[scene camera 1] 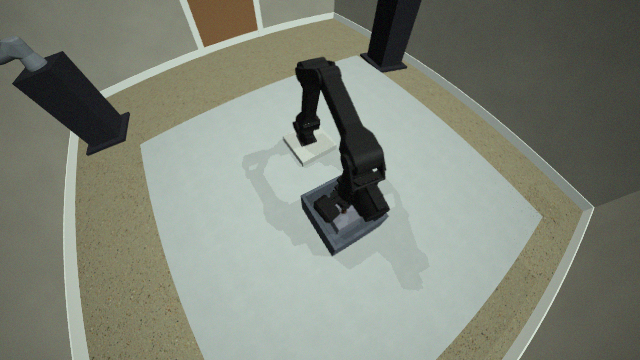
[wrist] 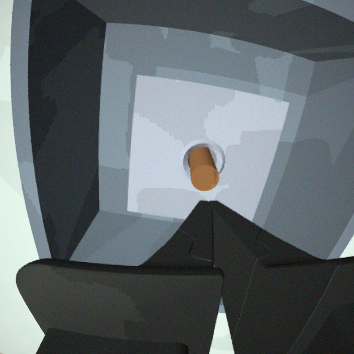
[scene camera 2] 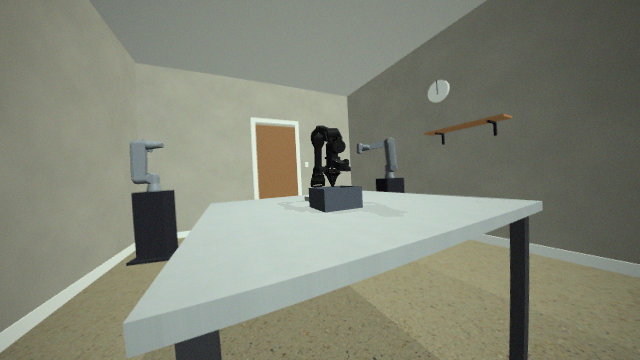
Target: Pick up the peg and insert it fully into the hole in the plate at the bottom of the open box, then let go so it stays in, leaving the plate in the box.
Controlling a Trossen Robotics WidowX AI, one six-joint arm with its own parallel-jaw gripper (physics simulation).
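Seen in the pictures: gripper, fingertip midpoint: point(scene camera 1: 342, 203) point(wrist: 206, 209) point(scene camera 2: 332, 186); arm's base at its link origin: point(scene camera 1: 306, 138).
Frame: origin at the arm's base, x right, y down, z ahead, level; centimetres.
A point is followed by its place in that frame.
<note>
The orange-brown peg point(scene camera 1: 344, 211) {z 34.4, x 1.5, y -4.3 cm} point(wrist: 204, 175) {z 33.9, x 1.2, y -5.8 cm} stands with its lower end in the round hole of the pale plate point(scene camera 1: 344, 225) {z 38.0, x 3.1, y -2.8 cm} point(wrist: 160, 175) {z 31.9, x -0.8, y -2.9 cm}. Its upper part sticks up above the plate; how deep it sits cannot be told. The plate lies on the bottom of the open blue-grey box point(scene camera 1: 357, 238) {z 43.2, x 1.4, y -2.7 cm} point(scene camera 2: 344, 199) {z 43.1, x 0.2, y -1.7 cm} point(wrist: 21, 150) {z 33.1, x -7.7, y -6.8 cm}. My gripper point(scene camera 2: 332, 185) {z 32.7, x 1.6, y -6.9 cm} point(wrist: 206, 209) {z 32.7, x 1.6, y -6.9 cm} is shut and empty, pointing down. Its fingertips meet above the plate, beside the peg in the wrist view and apart from it. In scene camera 2 the box walls hide the peg and plate.
The box stands on the pale table point(scene camera 1: 240, 250) {z 31.5, x 35.8, y 2.9 cm} point(scene camera 2: 250, 240) {z 70.1, x 37.4, y 2.9 cm}. Its walls surround the plate on all sides. The arm's base stands on a white slab point(scene camera 1: 294, 151) {z 4.1, x 6.6, y 0.2 cm} behind the box. Dark pedestals point(scene camera 1: 70, 100) point(scene camera 2: 154, 225) stand beyond the table.
</note>
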